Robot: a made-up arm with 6 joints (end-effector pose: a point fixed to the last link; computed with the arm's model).
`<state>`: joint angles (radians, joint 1 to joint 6).
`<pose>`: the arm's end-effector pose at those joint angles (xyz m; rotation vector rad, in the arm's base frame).
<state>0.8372 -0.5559 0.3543 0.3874 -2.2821 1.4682</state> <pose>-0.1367 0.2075 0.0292 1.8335 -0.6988 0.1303</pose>
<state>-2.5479 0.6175 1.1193 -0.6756 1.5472 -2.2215</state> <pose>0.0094 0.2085 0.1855 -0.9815 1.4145 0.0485</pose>
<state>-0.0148 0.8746 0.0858 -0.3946 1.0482 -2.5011</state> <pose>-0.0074 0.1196 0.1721 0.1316 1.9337 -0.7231</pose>
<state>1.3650 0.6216 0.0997 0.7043 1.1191 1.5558</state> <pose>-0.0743 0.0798 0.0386 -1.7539 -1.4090 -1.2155</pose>
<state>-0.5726 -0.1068 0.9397 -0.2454 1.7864 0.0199</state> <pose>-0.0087 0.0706 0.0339 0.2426 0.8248 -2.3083</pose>
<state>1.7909 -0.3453 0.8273 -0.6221 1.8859 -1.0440</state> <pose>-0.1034 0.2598 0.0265 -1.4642 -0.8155 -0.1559</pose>
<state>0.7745 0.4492 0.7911 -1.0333 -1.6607 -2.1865</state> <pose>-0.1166 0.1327 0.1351 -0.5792 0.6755 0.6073</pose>
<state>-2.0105 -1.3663 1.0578 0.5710 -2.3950 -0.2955</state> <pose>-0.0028 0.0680 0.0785 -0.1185 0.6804 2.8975</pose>
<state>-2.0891 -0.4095 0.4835 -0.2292 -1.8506 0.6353</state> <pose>-0.0050 0.0920 0.1132 -0.2213 0.4107 2.2356</pose>
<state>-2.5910 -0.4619 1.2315 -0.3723 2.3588 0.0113</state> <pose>0.0720 0.1422 0.1050 -0.4496 -0.3190 -1.8857</pose>
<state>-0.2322 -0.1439 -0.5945 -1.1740 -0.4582 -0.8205</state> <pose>-0.0497 0.1501 0.1578 -0.3628 0.5474 0.5328</pose>
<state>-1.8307 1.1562 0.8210 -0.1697 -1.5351 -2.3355</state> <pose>-0.0761 0.1075 0.0405 2.4163 0.1313 0.9713</pose>
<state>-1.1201 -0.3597 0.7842 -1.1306 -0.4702 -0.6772</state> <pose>0.0000 0.0822 0.1140 0.4785 0.7472 0.7628</pose>
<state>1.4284 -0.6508 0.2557 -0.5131 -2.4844 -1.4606</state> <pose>-0.1419 0.1963 0.0702 -0.2366 -0.3238 0.1858</pose>
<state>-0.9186 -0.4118 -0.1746 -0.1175 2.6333 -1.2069</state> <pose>-0.0128 0.0822 0.1444 0.9152 0.6815 -1.5604</pose>
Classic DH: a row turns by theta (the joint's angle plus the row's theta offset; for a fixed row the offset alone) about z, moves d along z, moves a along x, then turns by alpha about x. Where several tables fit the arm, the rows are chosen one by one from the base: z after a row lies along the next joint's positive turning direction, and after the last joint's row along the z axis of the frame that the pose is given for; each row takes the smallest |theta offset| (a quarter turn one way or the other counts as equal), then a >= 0, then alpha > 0; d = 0 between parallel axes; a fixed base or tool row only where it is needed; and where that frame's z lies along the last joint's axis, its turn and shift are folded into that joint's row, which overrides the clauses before.
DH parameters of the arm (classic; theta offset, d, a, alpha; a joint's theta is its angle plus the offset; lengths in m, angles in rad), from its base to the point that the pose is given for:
base (fixed): -1.1318 0.0969 -0.1587 -2.3637
joint 1: 0.4116 0.0578 -0.0072 -2.1954
joint 2: 0.2485 0.0182 0.0033 2.6308
joint 3: 0.2717 -0.0833 0.0654 -2.7182
joint 4: 0.5832 -0.071 -0.0141 1.6709
joint 5: -1.5403 0.0006 0.0445 -1.2756
joint 6: -0.1623 -0.0473 -0.03 -1.9152
tool (fixed): -0.7036 -0.0018 0 0

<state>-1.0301 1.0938 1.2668 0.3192 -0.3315 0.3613</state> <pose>-0.0361 0.1300 0.0465 -0.6418 -1.1941 -0.1077</pose>
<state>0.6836 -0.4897 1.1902 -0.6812 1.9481 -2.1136</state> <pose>-0.1257 0.2343 -0.0394 -1.8622 -0.6554 -0.8397</pose>
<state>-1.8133 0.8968 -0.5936 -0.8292 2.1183 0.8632</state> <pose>-0.1044 0.2105 0.1007 1.2225 -2.4154 -0.5282</pose>
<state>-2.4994 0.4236 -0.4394 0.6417 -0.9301 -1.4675</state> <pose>-0.0143 0.1473 0.0795 1.4574 1.5298 1.4116</pose>
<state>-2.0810 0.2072 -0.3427 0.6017 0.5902 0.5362</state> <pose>-0.0224 0.1969 0.0809 -0.2088 -2.6547 1.2462</pose>
